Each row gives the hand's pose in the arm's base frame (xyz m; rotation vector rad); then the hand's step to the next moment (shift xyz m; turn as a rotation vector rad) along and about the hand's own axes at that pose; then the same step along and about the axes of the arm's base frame.
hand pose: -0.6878 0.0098 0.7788 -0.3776 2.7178 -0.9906
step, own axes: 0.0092 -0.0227 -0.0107 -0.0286 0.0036 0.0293
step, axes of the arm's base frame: -0.0081 -0.0133 0.0217 0.0350 -0.0058 -0.0208
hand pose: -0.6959 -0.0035 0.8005 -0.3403 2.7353 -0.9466
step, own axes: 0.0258 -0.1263 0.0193 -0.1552 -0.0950 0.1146
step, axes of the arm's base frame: -0.0008 -0.1152 0.0610 0.1934 -0.0937 -0.0069
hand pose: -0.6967 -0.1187 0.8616 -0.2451 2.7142 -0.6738
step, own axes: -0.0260 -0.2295 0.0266 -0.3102 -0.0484 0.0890
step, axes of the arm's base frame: 0.0533 -0.2053 0.0952 0.3244 -0.0045 0.0349
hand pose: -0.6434 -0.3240 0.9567 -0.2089 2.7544 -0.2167
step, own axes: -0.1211 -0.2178 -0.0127 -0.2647 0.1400 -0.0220
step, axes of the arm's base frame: 0.1322 -0.1903 0.0926 0.2193 0.1853 0.0877
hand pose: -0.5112 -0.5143 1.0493 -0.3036 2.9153 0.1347
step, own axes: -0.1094 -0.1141 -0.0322 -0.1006 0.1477 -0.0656
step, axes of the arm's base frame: 0.1227 -0.0936 0.0469 0.0521 0.1561 0.0956
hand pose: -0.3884 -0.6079 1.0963 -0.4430 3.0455 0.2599
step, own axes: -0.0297 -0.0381 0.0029 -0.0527 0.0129 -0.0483
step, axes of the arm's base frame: 0.0395 -0.0272 -0.0066 0.0454 0.0185 0.0536
